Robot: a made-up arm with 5 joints.
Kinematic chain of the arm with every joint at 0, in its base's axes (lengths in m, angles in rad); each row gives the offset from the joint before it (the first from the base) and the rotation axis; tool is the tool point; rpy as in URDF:
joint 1: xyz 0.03 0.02 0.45 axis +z
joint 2: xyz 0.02 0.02 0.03 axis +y
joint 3: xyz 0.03 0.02 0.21 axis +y
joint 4: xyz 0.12 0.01 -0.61 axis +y
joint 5: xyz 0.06 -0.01 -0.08 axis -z
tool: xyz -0.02 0.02 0 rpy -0.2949 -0.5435 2.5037
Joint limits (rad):
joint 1: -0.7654..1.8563
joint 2: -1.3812..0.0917
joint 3: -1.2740..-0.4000
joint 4: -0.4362..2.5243
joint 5: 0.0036..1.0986
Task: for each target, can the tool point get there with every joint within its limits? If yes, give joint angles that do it. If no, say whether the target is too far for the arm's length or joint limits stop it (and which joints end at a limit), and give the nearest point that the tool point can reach.
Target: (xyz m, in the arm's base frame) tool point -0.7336 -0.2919 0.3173
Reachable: no: joint limits stop it (at a limit: joint 1, joint 2, joint 3, joint 4) | nearest point -0.1106 0.2570 0.1396 | short by 0.849 m
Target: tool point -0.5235 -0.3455 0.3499
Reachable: no: joint limits stop it (at a limit: joint 1, joint 2, joint 3, joint 4) | nearest point -0.1098 0.2555 0.1375 | short by 0.760 m
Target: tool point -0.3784 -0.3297 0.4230
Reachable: no: joint limits stop it (at a limit: joint 1, joint 2, joint 3, joint 4) | nearest point -0.1101 0.2561 0.1383 | short by 0.704 m
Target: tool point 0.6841 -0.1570 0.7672
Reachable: yes | joints -0.3646 -0.4335 -1.0145 0.1635 0.9597
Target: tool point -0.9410 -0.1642 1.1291
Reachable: no: too far | nearest point -0.0624 0.0025 1.2277 | short by 0.900 m
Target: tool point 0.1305 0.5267 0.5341
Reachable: yes | joints 1.2551 -0.7640 -0.5674 1.8646 0.0919
